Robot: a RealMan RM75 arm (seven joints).
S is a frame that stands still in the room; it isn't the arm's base.
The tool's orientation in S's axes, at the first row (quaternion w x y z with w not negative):
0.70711 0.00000 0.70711 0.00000
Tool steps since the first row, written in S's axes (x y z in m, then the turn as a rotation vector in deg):
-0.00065 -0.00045 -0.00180 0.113 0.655 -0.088
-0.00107 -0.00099 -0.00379 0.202 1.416 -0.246
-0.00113 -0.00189 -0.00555 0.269 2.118 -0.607
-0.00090 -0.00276 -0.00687 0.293 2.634 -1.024
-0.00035 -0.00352 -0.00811 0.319 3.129 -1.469
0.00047 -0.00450 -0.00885 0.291 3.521 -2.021
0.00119 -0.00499 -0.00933 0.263 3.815 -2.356
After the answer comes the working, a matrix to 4 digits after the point.
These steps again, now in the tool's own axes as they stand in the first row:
0.00180 -0.00045 -0.00065 0.088 0.655 0.113
0.00379 -0.00099 -0.00107 0.246 1.416 0.202
0.00555 -0.00189 -0.00113 0.607 2.118 0.269
0.00687 -0.00276 -0.00090 1.024 2.634 0.293
0.00811 -0.00352 -0.00035 1.469 3.129 0.319
0.00885 -0.00450 0.00047 2.021 3.521 0.291
0.00933 -0.00499 0.00119 2.356 3.815 0.263

The tool's axes in the first row as the columns of a matrix, in S's axes (rounded; the answer above uses it unrounded):
0.0000 0.0000 1.0000
0.0000 1.0000 0.0000
-1.0000 0.0000 0.0000

